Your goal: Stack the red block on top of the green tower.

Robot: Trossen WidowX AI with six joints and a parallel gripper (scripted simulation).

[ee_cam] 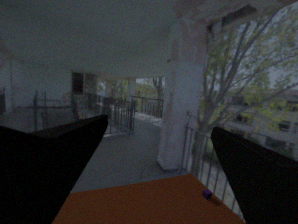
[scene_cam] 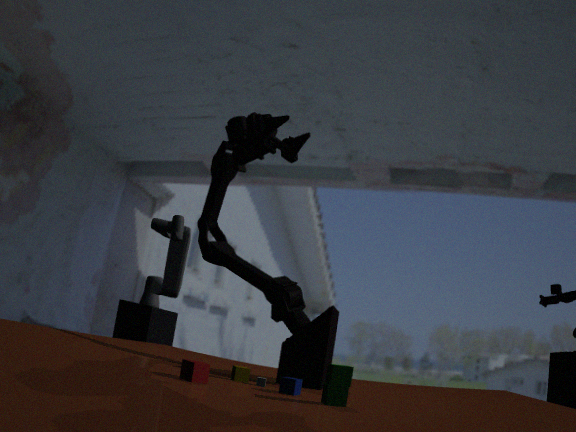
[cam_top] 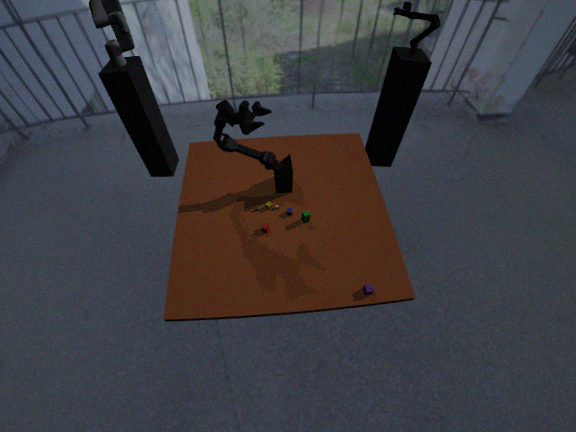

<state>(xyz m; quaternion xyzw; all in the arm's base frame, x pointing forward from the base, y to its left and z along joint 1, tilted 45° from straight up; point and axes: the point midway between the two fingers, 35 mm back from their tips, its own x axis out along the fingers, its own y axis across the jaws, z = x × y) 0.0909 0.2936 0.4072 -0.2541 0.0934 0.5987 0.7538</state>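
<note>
Right now my gripper tip is 60 cm above the red block, 21 cm short of it and 3 cm to the left of it. Also, from my gripper tip: blue block (60 cm below, 10 cm to the left, 10 cm ahead); then purple block (60 cm below, 58 cm ahead, 51 cm to the left); then yellow block (60 cm below, 5 cm ahead, 2 cm to the right).
</note>
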